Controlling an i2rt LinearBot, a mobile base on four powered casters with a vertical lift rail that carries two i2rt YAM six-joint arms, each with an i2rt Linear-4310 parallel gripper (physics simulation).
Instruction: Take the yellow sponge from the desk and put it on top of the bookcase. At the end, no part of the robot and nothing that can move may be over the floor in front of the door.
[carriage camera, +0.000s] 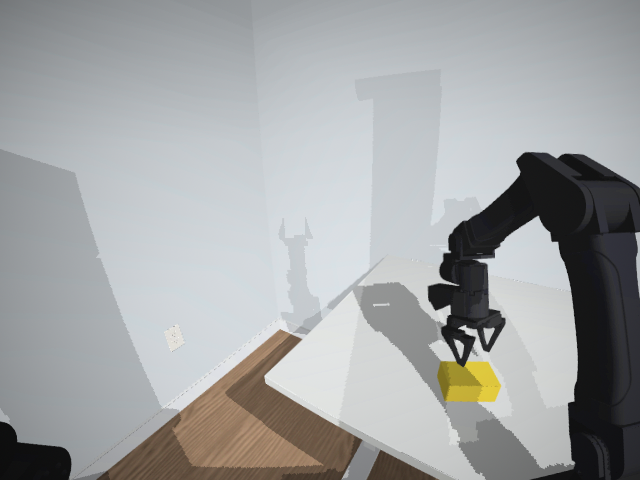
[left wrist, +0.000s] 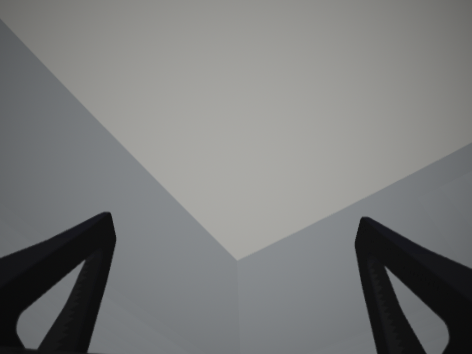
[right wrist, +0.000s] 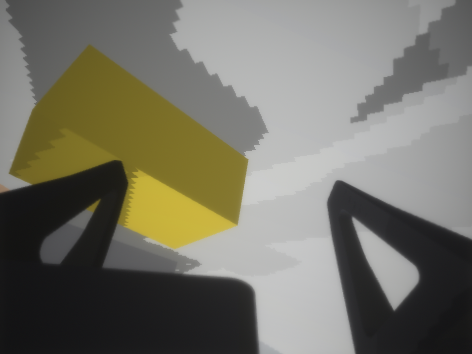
The pictures show: my left gripper, my right gripper, a yellow sponge and a white desk.
My right gripper also shows in the right wrist view.
